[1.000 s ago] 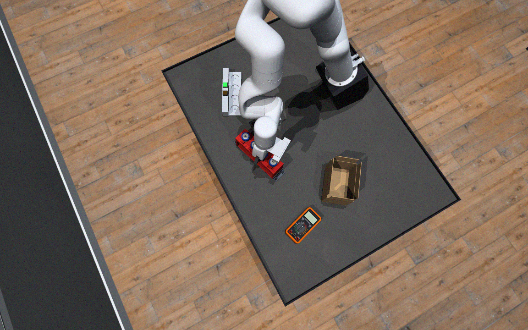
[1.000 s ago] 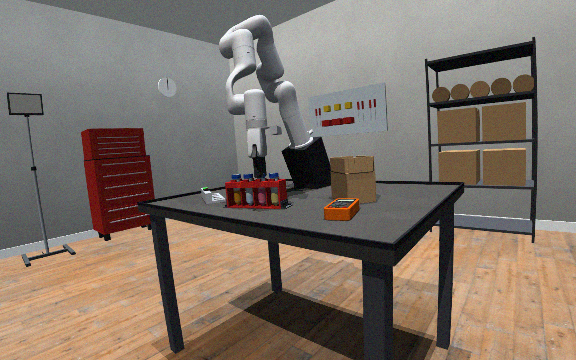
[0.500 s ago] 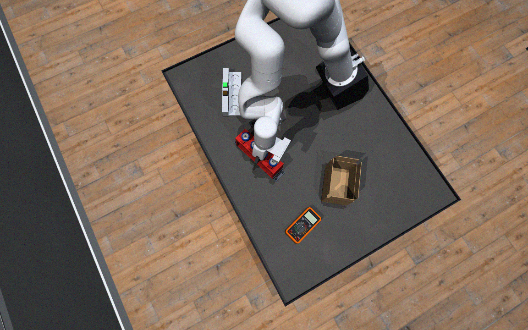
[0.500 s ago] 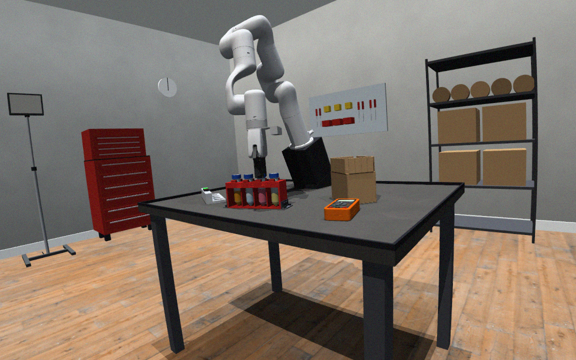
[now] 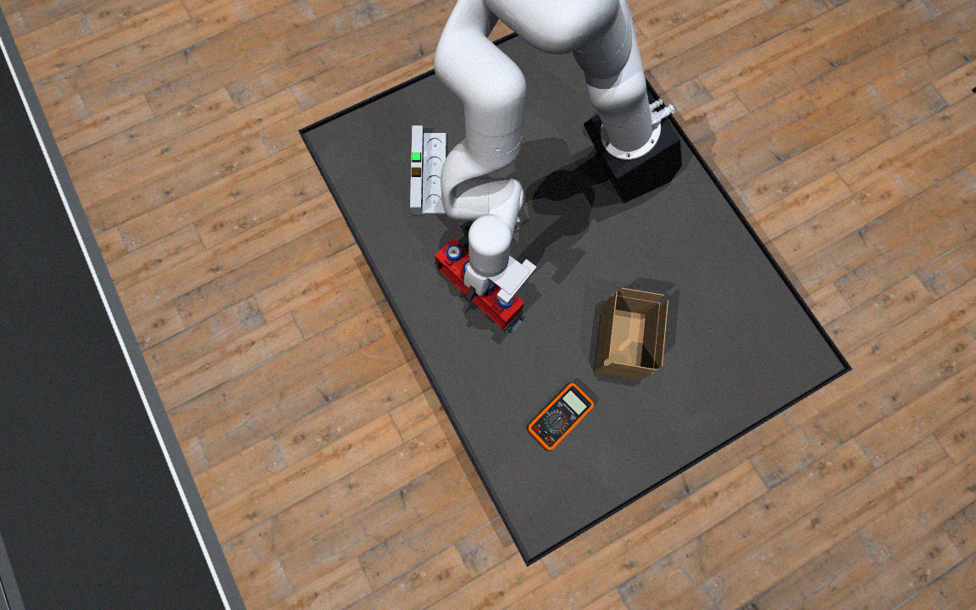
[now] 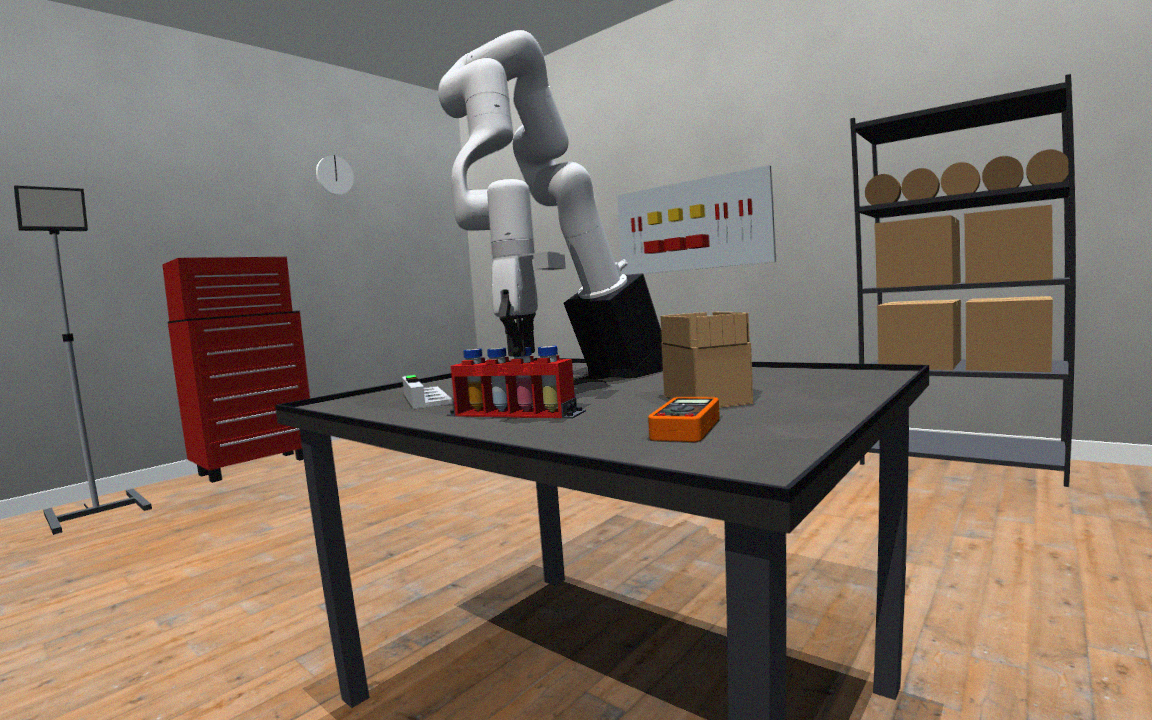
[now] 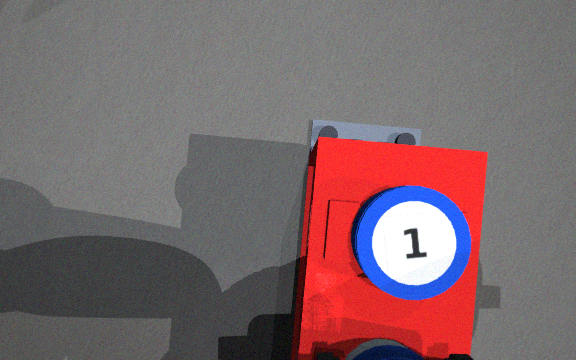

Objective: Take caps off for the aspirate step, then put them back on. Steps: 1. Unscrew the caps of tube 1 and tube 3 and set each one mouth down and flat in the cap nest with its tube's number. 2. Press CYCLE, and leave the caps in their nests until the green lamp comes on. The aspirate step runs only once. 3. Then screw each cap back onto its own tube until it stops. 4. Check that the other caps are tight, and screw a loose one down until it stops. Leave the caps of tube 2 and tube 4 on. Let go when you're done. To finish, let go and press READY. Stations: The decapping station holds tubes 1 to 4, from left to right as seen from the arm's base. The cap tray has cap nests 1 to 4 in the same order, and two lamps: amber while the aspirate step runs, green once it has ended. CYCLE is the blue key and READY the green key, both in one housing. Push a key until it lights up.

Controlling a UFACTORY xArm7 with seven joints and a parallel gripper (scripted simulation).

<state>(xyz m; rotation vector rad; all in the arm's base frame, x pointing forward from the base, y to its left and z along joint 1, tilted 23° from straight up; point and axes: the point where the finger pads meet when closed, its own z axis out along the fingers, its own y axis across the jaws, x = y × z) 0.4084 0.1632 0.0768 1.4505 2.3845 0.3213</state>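
My hand is 12 cm past the green key, 21 cm to the left of it and 6 cm above it. From my hand the other things lie so: blue key: 12 cm behind, 16 cm to the right, 6 cm below; then key housing: 10 cm behind, 18 cm to the right, 8 cm below; then orange multimeter: 4 cm behind, 32 cm to the left, 11 cm below.
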